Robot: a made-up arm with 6 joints. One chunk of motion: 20 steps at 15 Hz.
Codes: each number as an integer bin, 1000 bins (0 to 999) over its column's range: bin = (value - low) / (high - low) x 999, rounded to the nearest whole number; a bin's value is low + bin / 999 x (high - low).
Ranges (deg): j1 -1.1..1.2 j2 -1..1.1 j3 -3..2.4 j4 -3.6..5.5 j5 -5..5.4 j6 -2.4..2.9
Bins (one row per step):
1: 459 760 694 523 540 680
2: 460 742 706 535 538 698
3: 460 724 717 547 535 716
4: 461 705 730 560 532 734
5: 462 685 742 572 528 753
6: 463 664 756 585 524 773
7: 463 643 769 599 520 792
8: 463 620 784 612 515 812
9: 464 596 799 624 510 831
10: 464 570 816 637 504 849
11: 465 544 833 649 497 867
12: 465 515 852 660 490 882
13: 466 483 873 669 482 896
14: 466 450 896 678 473 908
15: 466 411 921 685 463 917
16: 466 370 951 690 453 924
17: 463 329 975 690 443 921
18: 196 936 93 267 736 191
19: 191 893 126 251 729 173
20: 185 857 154 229 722 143
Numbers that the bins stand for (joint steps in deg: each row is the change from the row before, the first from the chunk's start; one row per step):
1: -0.043 0.598 0.751 1.164 0.622 1.208
2: -0.041 0.560 0.816 1.273 0.601 1.303
3: -0.041 0.522 0.876 1.383 0.570 1.399
4: -0.039 0.482 0.946 1.501 0.538 1.494
5: -0.036 0.440 1.011 1.610 0.497 1.595
6: -0.034 0.396 1.086 1.729 0.455 1.701
7: -0.034 0.352 1.157 1.856 0.413 1.802
8: -0.034 0.303 1.238 1.975 0.361 1.908
9: -0.032 0.253 1.319 2.084 0.309 2.009
10: -0.032 0.198 1.411 2.203 0.247 2.104
11: -0.029 0.144 1.503 2.312 0.174 2.200
12: -0.029 0.083 1.605 2.412 0.101 2.279
13: -0.027 0.015 1.719 2.494 0.018 2.354
14: -0.027 -0.054 1.843 2.576 -0.076 2.417
15: -0.027 -0.136 1.978 2.640 -0.180 2.465
16: -0.027 -0.222 2.141 2.685 -0.284 2.502
17: -0.034 -0.308 2.270 2.685 -0.388 2.486
18: -0.649 0.968 -2.497 -1.168 2.662 -1.387
19: -0.660 0.877 -2.319 -1.314 2.589 -1.482
20: -0.674 0.802 -2.168 -1.514 2.516 -1.641

